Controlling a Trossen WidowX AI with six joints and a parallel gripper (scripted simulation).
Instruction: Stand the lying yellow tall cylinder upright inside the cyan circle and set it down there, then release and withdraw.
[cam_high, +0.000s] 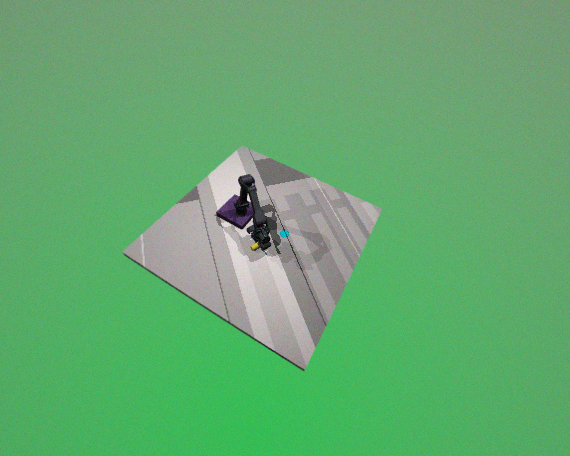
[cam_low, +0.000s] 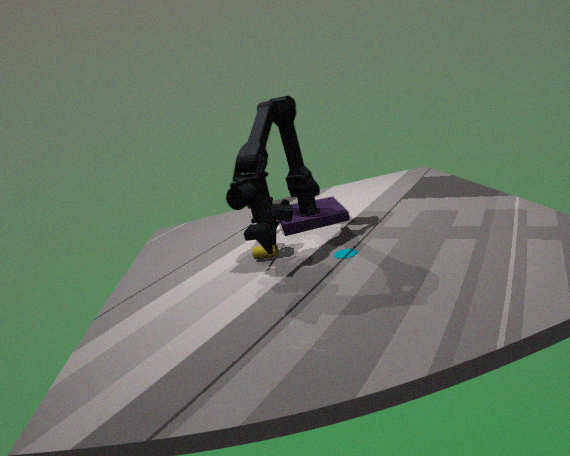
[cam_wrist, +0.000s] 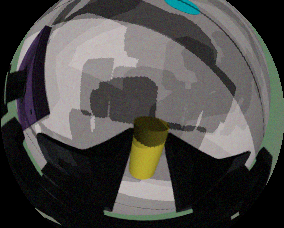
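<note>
The cyan circle lies 11 cm ahead of my gripper tip, 17 cm to the left of it and 2 cm below it. Round my gripper tip: yellow tall cylinder (1 cm behind, 2 cm to the right).
</note>
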